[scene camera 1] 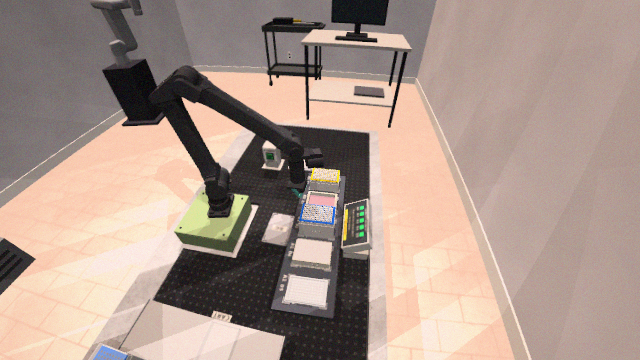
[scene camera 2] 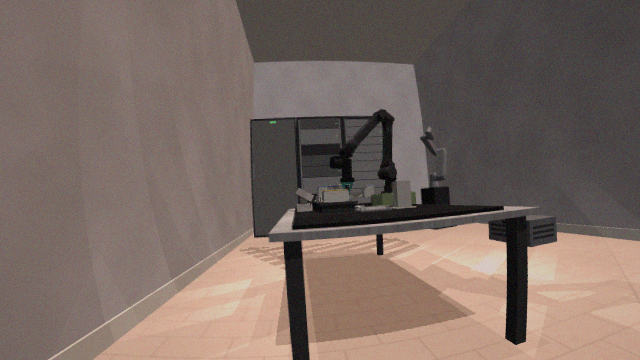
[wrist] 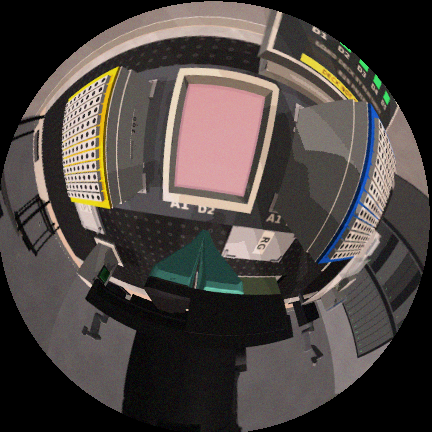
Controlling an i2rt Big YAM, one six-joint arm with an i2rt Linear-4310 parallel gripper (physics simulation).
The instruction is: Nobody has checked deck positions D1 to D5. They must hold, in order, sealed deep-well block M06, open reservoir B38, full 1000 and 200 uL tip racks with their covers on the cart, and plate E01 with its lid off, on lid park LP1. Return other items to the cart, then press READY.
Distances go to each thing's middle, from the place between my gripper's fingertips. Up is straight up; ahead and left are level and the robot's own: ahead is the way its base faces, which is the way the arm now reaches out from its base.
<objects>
My hand is 90 mm short of the pink trough (wrist: 219,126), 10 mm to the left of it and 20 mm above it. Round my hand: green-screen box (wrist: 101,261): 150 mm behind, 320 mm to the left, 20 mm below; lid marked RG (scene camera 1: 278,231): 80 mm behind, 110 mm to the right, 70 mm below; cart tray (scene camera 1: 159,324): 280 mm behind, 600 mm to the right, 20 mm below.
</objects>
